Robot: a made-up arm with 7 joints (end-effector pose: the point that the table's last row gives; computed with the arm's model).
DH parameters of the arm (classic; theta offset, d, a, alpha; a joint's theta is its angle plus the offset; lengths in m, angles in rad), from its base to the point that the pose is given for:
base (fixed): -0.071 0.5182 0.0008 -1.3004
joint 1: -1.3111 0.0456 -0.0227 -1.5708
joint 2: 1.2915 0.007 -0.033 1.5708
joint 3: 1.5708 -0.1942 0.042 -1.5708
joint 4: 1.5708 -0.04 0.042 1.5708
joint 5: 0 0.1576 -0.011 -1.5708
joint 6: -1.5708 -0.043 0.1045 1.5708
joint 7: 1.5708 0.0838 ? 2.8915
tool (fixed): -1.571 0.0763 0 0
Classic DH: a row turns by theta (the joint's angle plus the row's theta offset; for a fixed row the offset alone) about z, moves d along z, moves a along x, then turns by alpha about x.
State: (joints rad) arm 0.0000 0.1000 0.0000 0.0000 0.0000 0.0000 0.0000
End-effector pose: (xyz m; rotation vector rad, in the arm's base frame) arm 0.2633 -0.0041 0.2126 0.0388 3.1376 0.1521
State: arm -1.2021 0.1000 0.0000 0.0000 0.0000 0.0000 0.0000
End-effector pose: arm 0.3654 -0.1280 0.6322 0.3188 1.9491 0.0190
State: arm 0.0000 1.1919 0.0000 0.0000 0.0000 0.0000 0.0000
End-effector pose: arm 0.2811 0.2219 0.2820 0.4363 2.5998 1.7084
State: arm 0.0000 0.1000 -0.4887 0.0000 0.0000 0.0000 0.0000
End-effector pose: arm 0.1737 -0.1423 0.2212 -0.7672 -3.0213 0.0399
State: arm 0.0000 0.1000 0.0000 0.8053 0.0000 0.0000 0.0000
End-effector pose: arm 0.1167 0.0155 0.0487 0.0194 -2.3340 -0.1257
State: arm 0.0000 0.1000 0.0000 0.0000 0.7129 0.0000 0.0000
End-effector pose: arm 0.2511 0.0040 0.1645 0.3073 2.8855 1.2033
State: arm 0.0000 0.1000 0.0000 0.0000 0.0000 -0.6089 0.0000
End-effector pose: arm 0.2533 -0.0110 0.2859 0.0698 2.5300 0.1127
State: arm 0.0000 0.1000 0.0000 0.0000 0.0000 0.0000 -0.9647
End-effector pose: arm 0.2346 -0.0084 0.2195 -1.4236 -2.7394 0.2221
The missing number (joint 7, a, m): -0.026
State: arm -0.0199 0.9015 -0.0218 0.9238 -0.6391 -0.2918 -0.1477
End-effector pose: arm 0.1784 0.3253 0.1937 0.4730 -2.6488 -0.5501
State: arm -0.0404 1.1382 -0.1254 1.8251 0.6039 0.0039 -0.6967
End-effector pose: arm -0.1407 0.4116 0.2917 -0.0208 -0.8501 -0.4439
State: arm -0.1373 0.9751 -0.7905 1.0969 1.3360 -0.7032 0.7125
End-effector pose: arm -0.0648 0.3412 0.1386 -1.9720 -1.4449 -1.7661
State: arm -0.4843 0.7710 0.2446 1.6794 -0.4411 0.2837 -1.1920
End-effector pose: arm 0.1509 0.2858 0.1636 0.0646 -2.2176 0.9944
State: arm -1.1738 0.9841 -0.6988 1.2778 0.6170 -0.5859 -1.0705
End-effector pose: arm 0.3444 0.2633 0.3128 -1.3308 -1.3183 -1.3680
